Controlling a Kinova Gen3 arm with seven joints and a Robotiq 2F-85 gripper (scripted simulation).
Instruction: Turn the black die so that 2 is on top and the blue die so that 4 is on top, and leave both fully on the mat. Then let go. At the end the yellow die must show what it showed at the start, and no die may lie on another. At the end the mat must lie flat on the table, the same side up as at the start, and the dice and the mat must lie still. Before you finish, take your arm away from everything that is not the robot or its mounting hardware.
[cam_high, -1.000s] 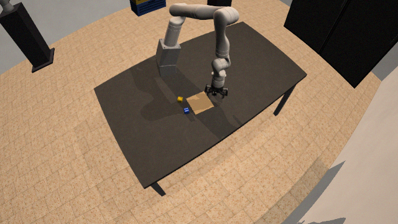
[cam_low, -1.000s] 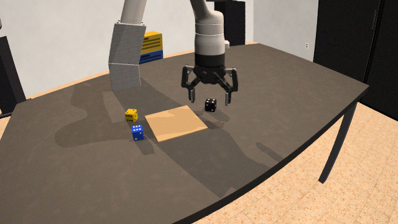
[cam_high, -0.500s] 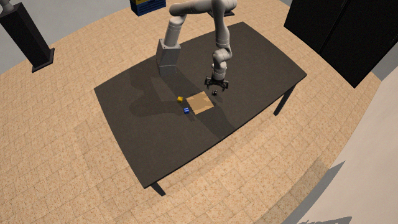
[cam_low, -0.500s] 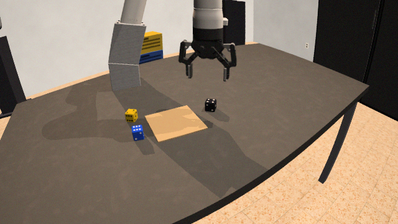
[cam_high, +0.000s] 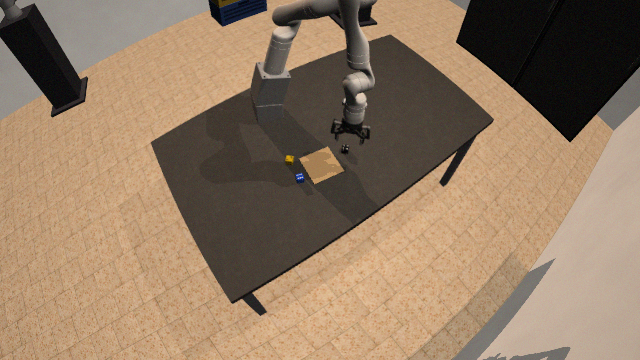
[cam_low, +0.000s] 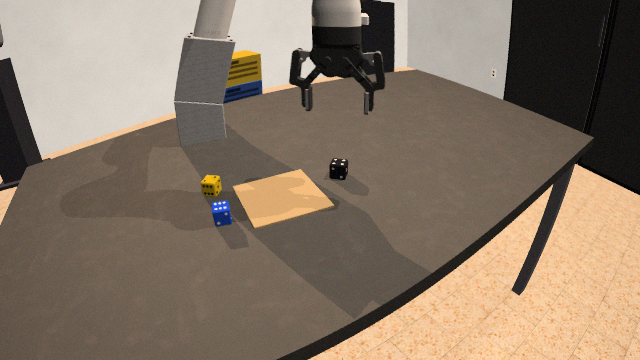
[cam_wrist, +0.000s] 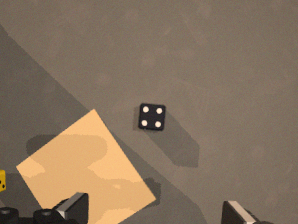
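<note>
My gripper is now 140 mm above the black die, 60 mm past it and 30 mm to the right of it. From my hand the other things lie so: blue die 210 mm to the right, 140 mm below; yellow die 210 mm to the right, 140 mm below, 100 mm behind; tan mat 160 mm below, 100 mm to the right, 30 mm behind.
</note>
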